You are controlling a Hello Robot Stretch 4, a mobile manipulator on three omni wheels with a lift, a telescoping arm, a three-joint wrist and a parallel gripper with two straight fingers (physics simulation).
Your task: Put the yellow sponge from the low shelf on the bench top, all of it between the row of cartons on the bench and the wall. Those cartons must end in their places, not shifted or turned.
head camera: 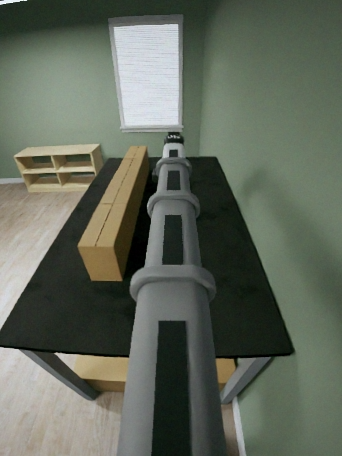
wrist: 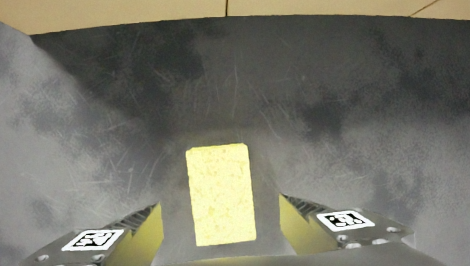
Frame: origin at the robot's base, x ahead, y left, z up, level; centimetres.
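Where they show: gripper, fingertip midpoint: [wrist: 221, 216].
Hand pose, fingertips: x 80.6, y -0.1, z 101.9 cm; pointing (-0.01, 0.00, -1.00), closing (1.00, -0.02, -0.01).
Each offset is from my fingertips to the top centre of the thing. "spot": to the spot under its first point. Level surfaces: height alone.
The yellow sponge @[dy -1.2, dx +0.0, dz -8.8 cm] [wrist: 221, 195] lies flat on the black bench top @[dz -13.3 cm] [wrist: 235, 100] [head camera: 245, 310] in the wrist view, apart from the cartons. My gripper [wrist: 221, 216] is open, its fingers to the left and right of the sponge with a gap on each side. The row of tan cartons [head camera: 118, 200] [wrist: 125, 15] stands in a straight line along the bench and crosses the top of the wrist view. My arm reaches over the bench on the wall side of the row. The sponge and fingers do not show in the head view. The wall [head camera: 285, 150] is at the right.
A light wooden shelf unit [head camera: 60, 150] stands at the back left, beyond the bench. Tan box surfaces @[dy +34.4, dx -26.1, dz -77.7 cm] [head camera: 102, 372] show under the bench between its grey legs @[spot: dy +50.2, dx -46.1, dz -51.8 cm] [head camera: 60, 375]. A window [head camera: 148, 75] is in the far wall.
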